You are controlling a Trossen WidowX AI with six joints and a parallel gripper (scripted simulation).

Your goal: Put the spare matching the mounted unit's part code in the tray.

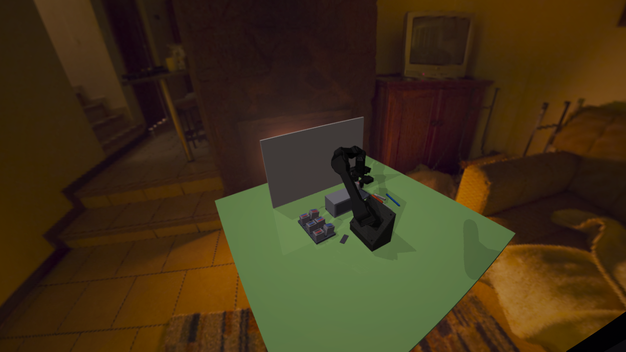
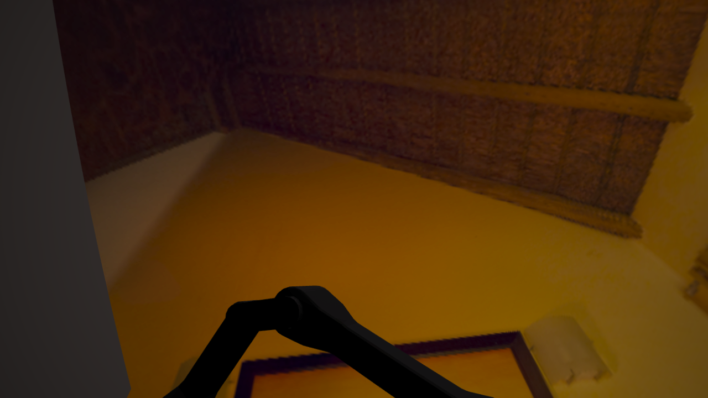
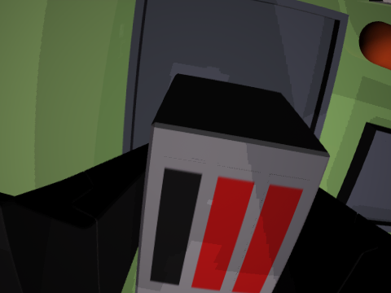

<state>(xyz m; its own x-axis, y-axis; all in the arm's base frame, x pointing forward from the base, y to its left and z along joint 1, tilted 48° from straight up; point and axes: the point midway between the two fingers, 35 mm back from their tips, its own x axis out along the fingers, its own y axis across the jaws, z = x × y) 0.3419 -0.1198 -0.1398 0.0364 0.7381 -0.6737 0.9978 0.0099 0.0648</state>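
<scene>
My gripper tip is 10 mm past the grey rimmed box and 60 mm above it. The rest, counted from my gripper tip: grey upright panel: 190 mm ahead, 180 mm to the left, 160 mm above.
</scene>
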